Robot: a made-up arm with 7 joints.
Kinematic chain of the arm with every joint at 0, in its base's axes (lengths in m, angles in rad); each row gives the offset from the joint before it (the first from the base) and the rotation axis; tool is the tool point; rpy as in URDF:
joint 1: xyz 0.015 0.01 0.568 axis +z
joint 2: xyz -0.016 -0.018 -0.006 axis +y
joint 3: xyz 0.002 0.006 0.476 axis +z
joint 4: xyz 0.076 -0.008 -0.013 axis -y
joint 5: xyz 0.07 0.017 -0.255 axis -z
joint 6: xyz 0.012 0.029 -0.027 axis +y
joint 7: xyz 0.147 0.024 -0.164 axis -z
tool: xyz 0.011 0 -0.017 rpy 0.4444 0.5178 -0.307
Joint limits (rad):
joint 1: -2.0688..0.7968
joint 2: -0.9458..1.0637
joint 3: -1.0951..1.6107
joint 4: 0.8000..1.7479
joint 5: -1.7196..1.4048
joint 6: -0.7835..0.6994
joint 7: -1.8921..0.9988
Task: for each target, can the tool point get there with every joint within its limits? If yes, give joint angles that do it. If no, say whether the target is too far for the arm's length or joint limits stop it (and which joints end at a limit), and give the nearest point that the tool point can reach.
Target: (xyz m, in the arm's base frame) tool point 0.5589 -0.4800 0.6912
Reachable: yes | joints -0.4559 0.6141 -0.3856 0.9547 0.1810 -0.5668 -0.0432
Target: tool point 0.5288 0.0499 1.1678
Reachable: yes | joints -1.7543 -0.5819 1.0075 1.1719 -0.0140 -0.3492 -1.1634
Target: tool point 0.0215 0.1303 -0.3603
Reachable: no: joint limits stop it (at a limit: joint 1, joint 2, joint 4) | nearest point 0.2030 0.2557 0.2112 | short by 0.613 m
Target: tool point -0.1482 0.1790 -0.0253
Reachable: no: joint limits stop it (at a limit: joint 1, joint 2, joint 4, joint 5) | nearest point 0.0779 0.3346 0.2525 | short by 0.390 m
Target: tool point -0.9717 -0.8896 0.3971
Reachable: no: too far | nearest point -0.6348 -0.6218 0.5219 | short by 0.448 m
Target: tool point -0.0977 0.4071 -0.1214
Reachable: no: joint limits stop it (at a limit: joint 1, joint 2, joint 4) | nearest point 0.0864 0.4000 0.2439 | short by 0.409 m
